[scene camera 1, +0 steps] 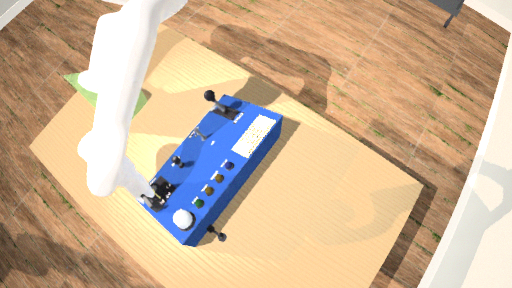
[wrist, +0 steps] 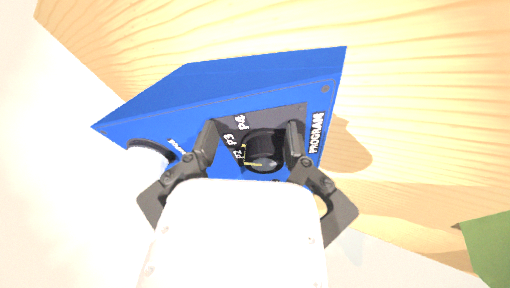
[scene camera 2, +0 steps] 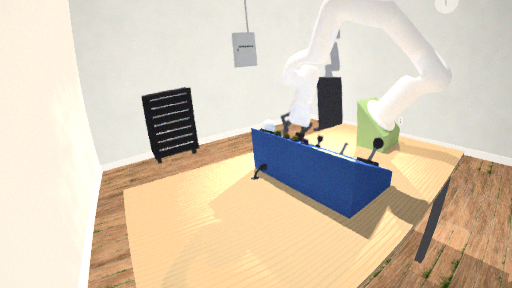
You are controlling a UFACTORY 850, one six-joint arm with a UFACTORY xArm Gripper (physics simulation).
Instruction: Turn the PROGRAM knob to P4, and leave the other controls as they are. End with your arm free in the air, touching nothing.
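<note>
The blue control box [scene camera 1: 200,155] [scene camera 2: 320,175] [wrist: 200,90] stands on the table. In the wrist view the black PROGRAM knob [wrist: 265,145] sits on a dark dial plate [wrist: 277,114] with P2, P3 and P4 labels. Its yellow pointer line faces the P2 and P3 side; which of the two it marks I cannot tell. My gripper [scene camera 1: 152,196] [scene camera 2: 296,127] [wrist: 250,129] is down at the box with its fingers on either side of the knob, shut on it while standing wide. The right finger is close against the knob; the left finger's contact is hard to see.
A white dome [scene camera 1: 183,219] [scene camera 2: 269,125] [wrist: 150,162] stands close to the gripper. A small joystick [scene camera 1: 177,161], a toggle [scene camera 1: 201,134], a ball-topped lever [scene camera 1: 209,95] [scene camera 2: 378,143] and coloured buttons [scene camera 1: 199,203] rise from the box. A crank [scene camera 1: 221,236] [scene camera 2: 259,171] sticks out of its side.
</note>
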